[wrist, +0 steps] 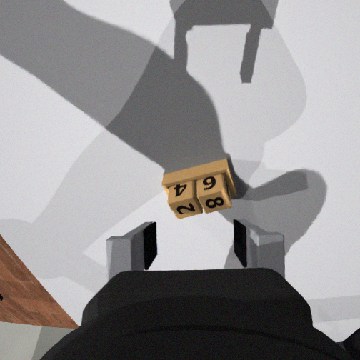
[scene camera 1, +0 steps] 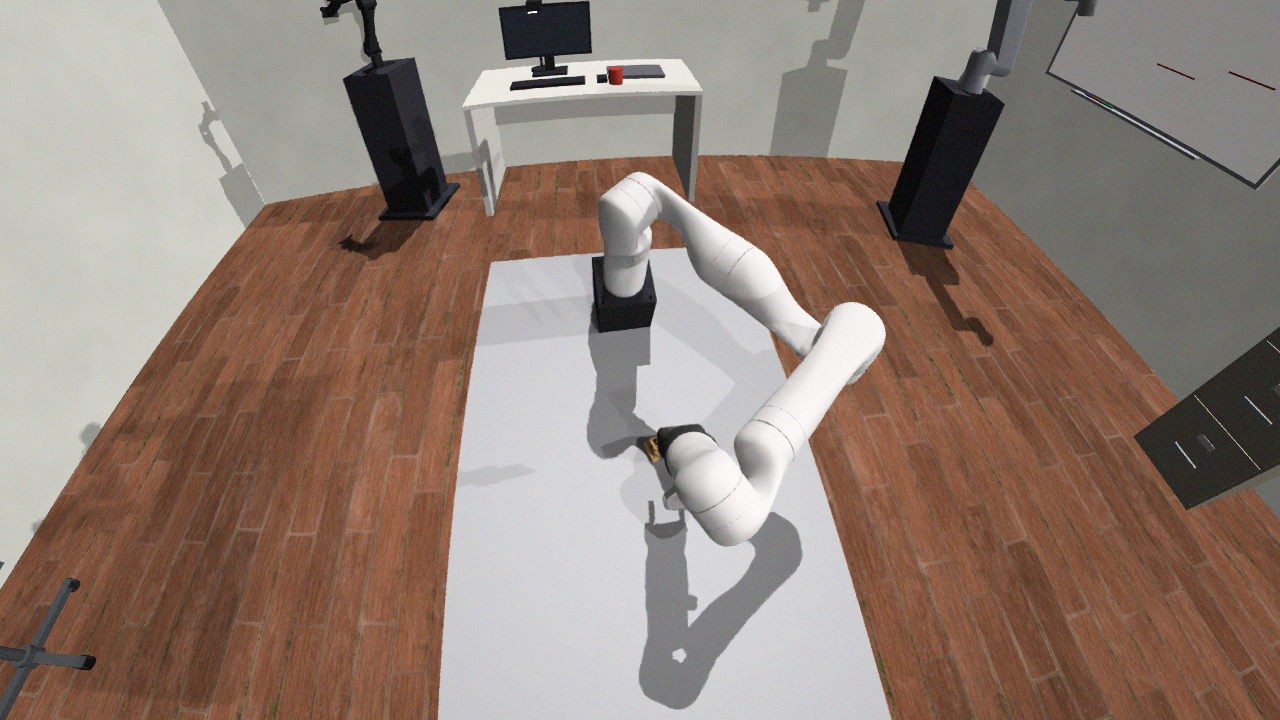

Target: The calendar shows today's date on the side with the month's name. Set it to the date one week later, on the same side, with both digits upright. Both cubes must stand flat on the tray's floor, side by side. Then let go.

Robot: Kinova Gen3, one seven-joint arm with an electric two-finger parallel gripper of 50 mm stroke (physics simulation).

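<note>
The wooden calendar tray (scene camera 1: 650, 449) (wrist: 197, 173) stands on the light mat. In the wrist view its long wall is at the far edge and no lettering shows on it; the month's name is not visible. Two wooden cubes sit side by side in it. The left cube (wrist: 185, 206) shows a 2 on top and a 4 on its side above the wall. The right cube (wrist: 215, 200) shows an 8 on top and a 6 or 9 on that side. My gripper (wrist: 194, 237) is open and empty, apart from the tray and cubes. The arm partly hides the gripper in the scene view.
The light mat (scene camera 1: 537, 582) lies under the arm and tray. The arm's black base (scene camera 1: 623, 308) stands behind the tray. A white desk (scene camera 1: 581, 89), two black pedestals (scene camera 1: 407, 143) (scene camera 1: 944, 161) and a dark cabinet (scene camera 1: 1208, 438) stand off the mat.
</note>
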